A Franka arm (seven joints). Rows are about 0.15 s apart.
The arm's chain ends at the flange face. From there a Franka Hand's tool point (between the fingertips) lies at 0.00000 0.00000 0.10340 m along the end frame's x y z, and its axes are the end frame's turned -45 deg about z.
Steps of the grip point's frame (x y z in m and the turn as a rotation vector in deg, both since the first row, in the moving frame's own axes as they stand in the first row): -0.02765 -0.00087 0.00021 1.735 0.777 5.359; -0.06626 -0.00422 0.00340 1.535 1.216 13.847; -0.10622 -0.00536 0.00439 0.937 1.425 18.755
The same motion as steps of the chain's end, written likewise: -0.01910 0.02219 0.00027 1.776 -0.677 5.359; -0.04986 0.04739 0.00346 1.945 -0.226 13.847; -0.08000 0.07418 0.00444 1.670 0.345 18.755
